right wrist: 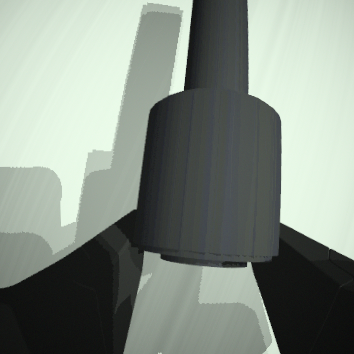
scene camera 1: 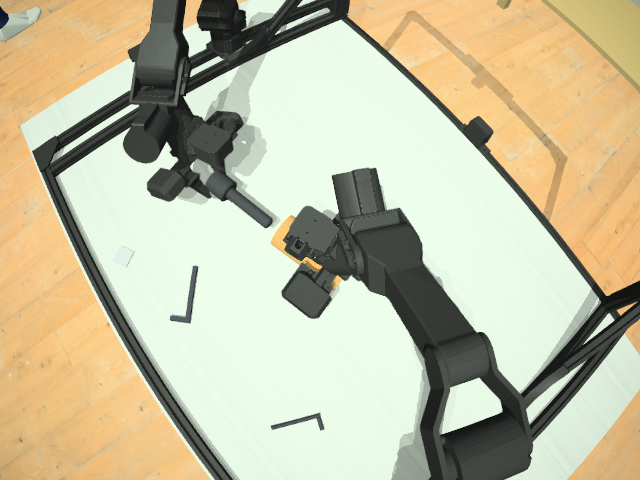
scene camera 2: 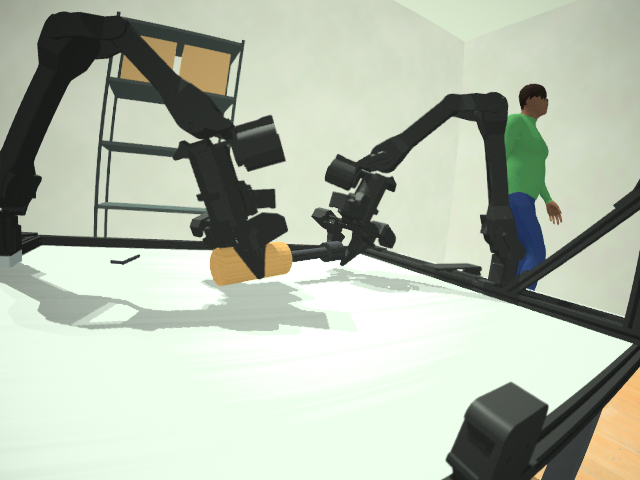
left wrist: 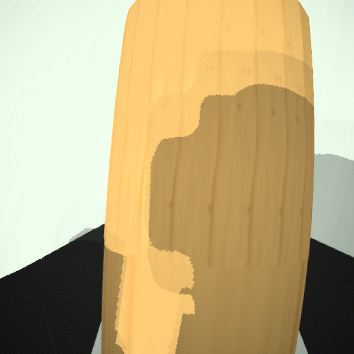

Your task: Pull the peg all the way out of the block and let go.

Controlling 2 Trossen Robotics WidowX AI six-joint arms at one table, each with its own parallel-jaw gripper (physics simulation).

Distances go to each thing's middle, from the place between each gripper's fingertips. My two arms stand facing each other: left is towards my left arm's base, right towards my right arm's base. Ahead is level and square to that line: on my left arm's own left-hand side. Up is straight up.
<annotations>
The dark peg [scene camera 1: 219,184] is 2 cm behind my right hand, 4 cm to the left of it and 2 cm above it. Round my right hand: wooden block [scene camera 2: 226,267]: 11 cm behind, 16 cm to the left, 1 cm above.
The wooden block lies 2 cm above my left hand. From my left hand the other things lie so: dark peg (12 cm to the right, 9 cm ahead, 3 cm above).
</annotations>
